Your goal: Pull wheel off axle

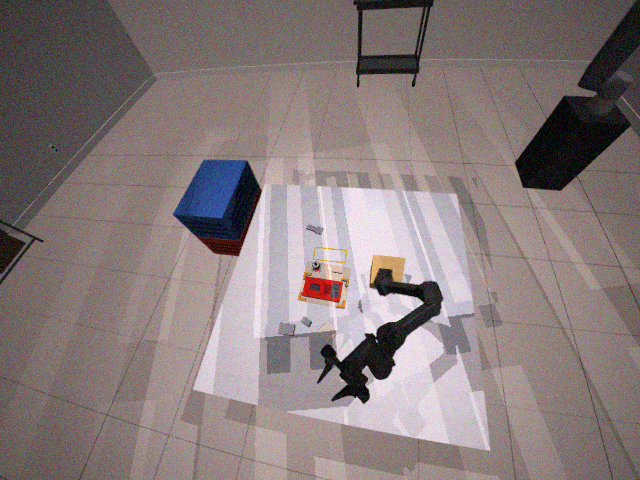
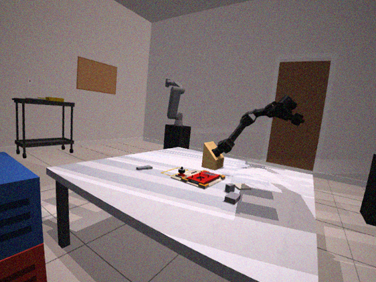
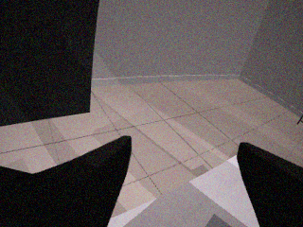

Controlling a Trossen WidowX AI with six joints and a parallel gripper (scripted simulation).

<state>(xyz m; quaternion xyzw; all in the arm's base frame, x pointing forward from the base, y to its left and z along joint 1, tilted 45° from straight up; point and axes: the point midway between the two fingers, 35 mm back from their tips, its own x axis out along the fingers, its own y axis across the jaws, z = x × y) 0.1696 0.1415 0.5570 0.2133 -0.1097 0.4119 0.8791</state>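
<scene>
Now: gripper tip 170 mm short of the dark wheel, 560 mm to the left of it and 360 mm above it.
</scene>
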